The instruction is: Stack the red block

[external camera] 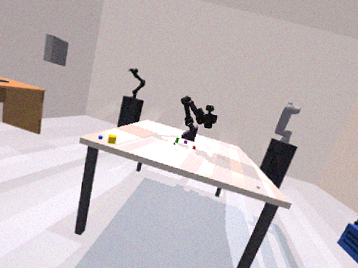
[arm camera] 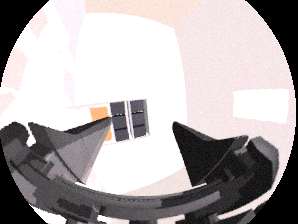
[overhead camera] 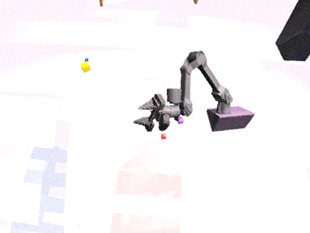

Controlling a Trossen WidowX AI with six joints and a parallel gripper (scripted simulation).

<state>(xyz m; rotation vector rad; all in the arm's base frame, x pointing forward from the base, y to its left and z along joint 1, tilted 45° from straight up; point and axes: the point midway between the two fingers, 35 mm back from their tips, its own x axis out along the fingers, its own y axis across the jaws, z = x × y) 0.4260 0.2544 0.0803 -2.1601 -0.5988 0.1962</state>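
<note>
The red block lies 330 mm below my gripper tip, 140 mm behind it and 60 mm to the right of it. From my gripper tip the other things lie so: yellow block: 590 mm to the right, 330 mm ahead, 320 mm below; purple block: 330 mm below, 250 mm behind, 160 mm to the right.
</note>
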